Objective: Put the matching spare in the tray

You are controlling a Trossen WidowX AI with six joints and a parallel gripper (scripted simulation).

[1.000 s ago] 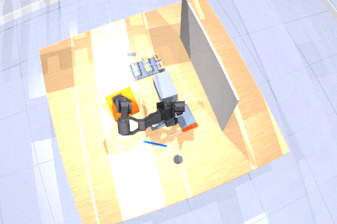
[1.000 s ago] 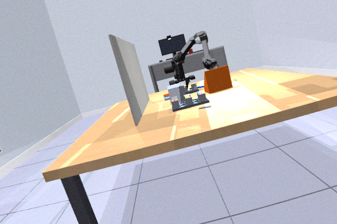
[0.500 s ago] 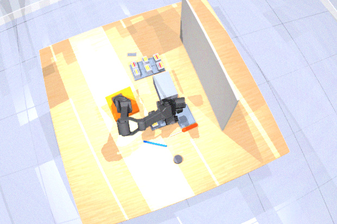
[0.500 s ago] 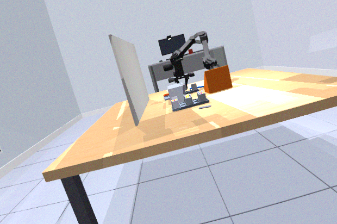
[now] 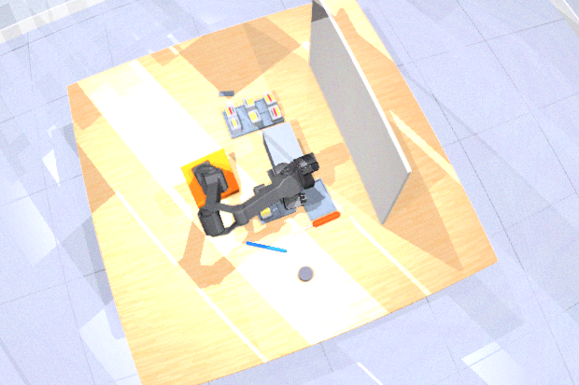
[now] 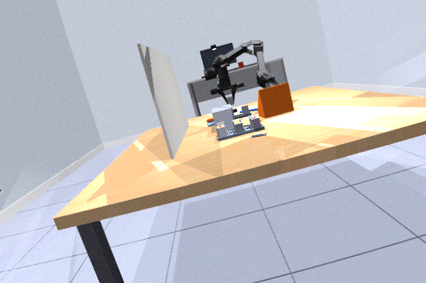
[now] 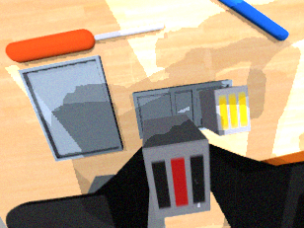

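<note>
Right now my gripper tip is 110 mm short of the flat grey tray, 30 mm to the left of it and 90 mm above it. Also, from my gripper tip: dark tape roll: 50 mm behind, 250 mm to the right, 80 mm below; then mounted unit: 80 mm ahead, 170 mm to the left, 40 mm below; then blue pen: 120 mm behind, 100 mm to the right, 90 mm below.
</note>
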